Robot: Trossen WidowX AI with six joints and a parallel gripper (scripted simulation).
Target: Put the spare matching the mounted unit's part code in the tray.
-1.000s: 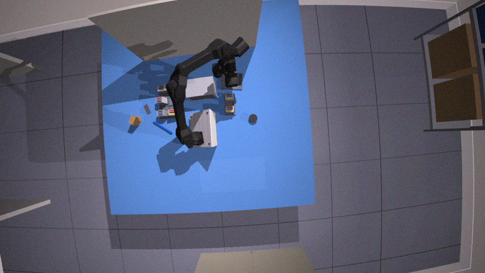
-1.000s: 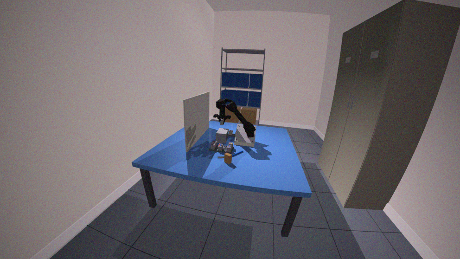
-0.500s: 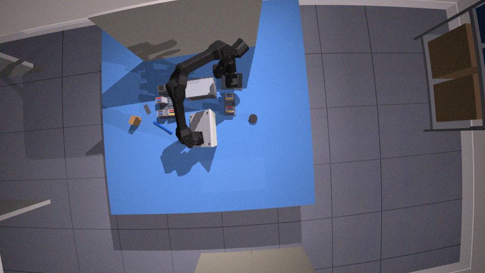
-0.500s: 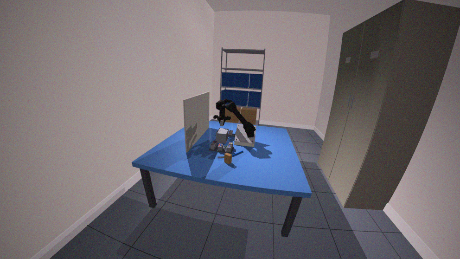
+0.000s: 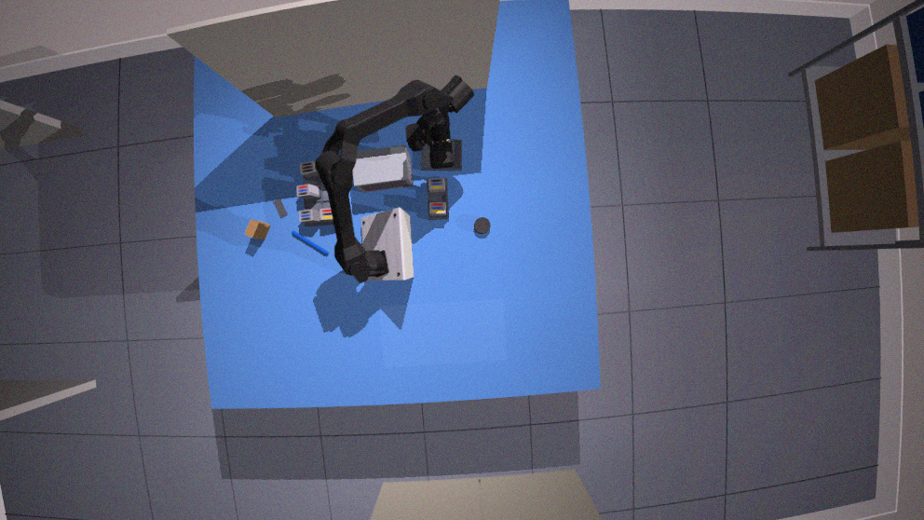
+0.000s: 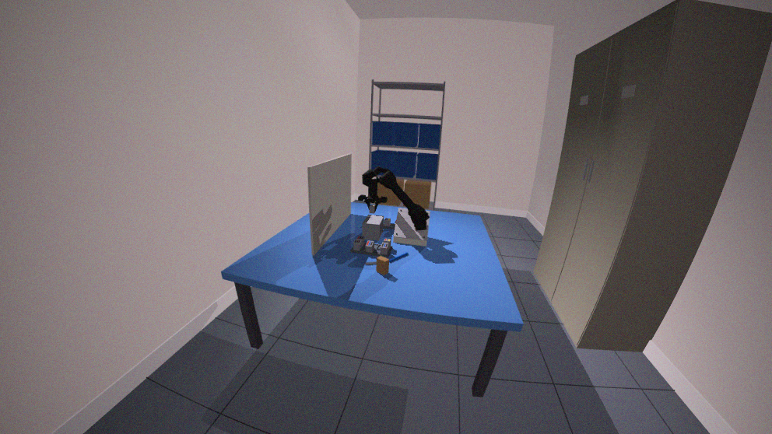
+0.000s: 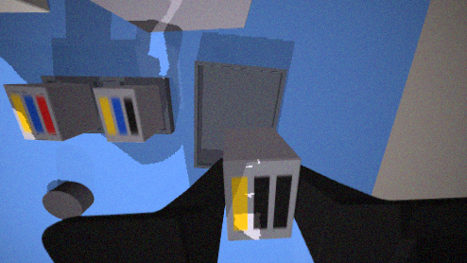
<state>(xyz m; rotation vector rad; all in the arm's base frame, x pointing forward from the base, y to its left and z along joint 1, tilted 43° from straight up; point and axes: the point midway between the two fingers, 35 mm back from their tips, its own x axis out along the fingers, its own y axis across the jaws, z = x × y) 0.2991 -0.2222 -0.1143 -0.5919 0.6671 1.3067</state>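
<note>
Now: gripper tip 1 cm past the shallow grey tray, 1 cm to the right of it and 9 cm above it. The rest, counted from my gripper tip: dark cylinder 25 cm behind, 7 cm to the right, 8 cm below; mounted unit 3 cm behind, 20 cm to the left, 4 cm below; upright panel 22 cm ahead, 16 cm to the left, 13 cm above.
</note>
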